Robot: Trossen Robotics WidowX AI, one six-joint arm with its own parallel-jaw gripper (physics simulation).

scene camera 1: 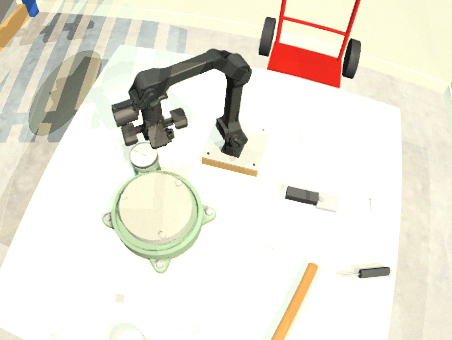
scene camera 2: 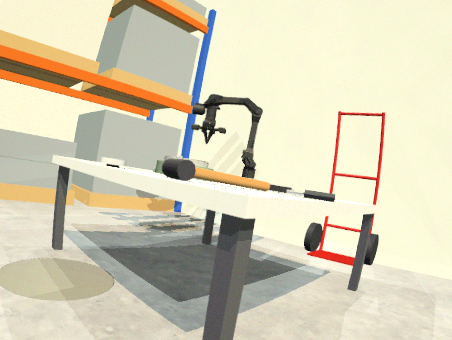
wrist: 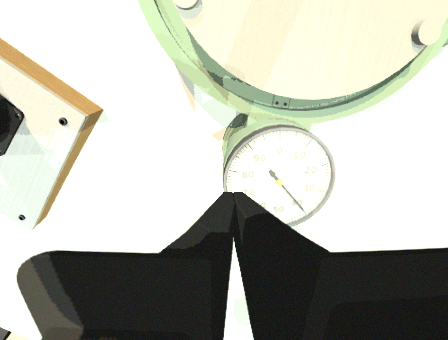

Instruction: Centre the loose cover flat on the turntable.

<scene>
My gripper is shut and holds nothing. Also in view: a cover. On the table rests a wooden-handled hammer. I also see a round dial gauge.
My gripper also shows in the wrist view.
</scene>
